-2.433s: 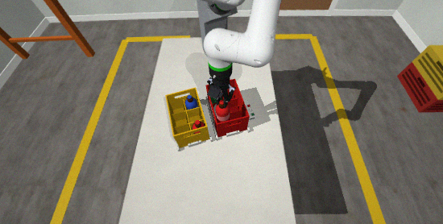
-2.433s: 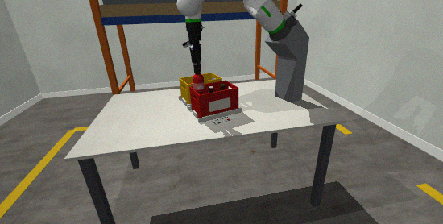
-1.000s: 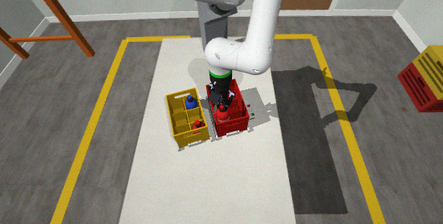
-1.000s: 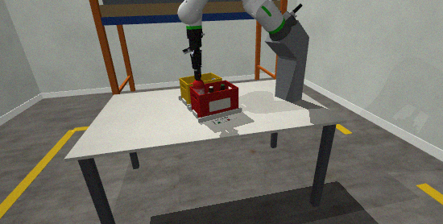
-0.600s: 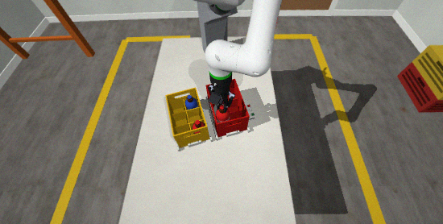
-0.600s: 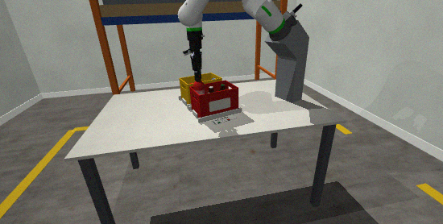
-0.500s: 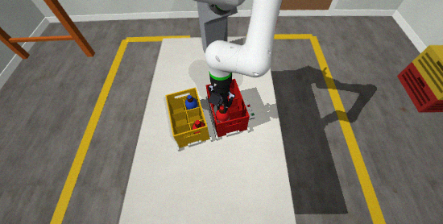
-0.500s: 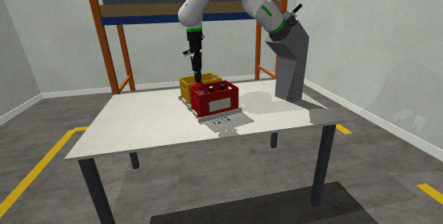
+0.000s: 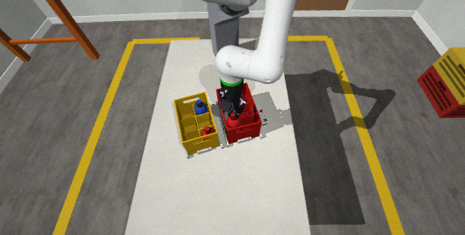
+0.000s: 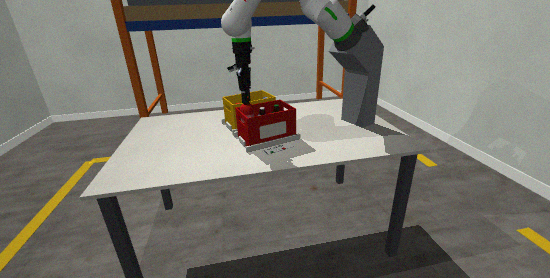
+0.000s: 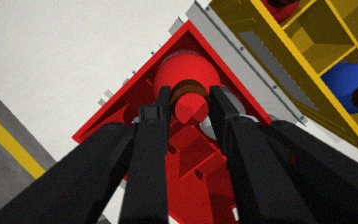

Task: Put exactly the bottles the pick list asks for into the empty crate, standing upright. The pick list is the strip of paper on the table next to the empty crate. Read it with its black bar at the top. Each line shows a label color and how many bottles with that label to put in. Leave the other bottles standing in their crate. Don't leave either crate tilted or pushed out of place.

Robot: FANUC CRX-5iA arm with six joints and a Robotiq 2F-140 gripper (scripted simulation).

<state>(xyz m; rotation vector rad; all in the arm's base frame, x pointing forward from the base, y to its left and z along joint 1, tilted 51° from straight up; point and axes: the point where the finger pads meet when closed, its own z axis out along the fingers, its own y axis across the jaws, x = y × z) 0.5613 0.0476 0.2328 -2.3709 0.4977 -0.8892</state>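
My gripper is now 80 mm above the red-labelled bottle. Also, from my hand: white-capped bottle 160 mm below, 80 mm behind, 40 mm to the right; green-label bottle 160 mm below, 150 mm behind, 90 mm to the right; red crate 160 mm below, 100 mm behind.
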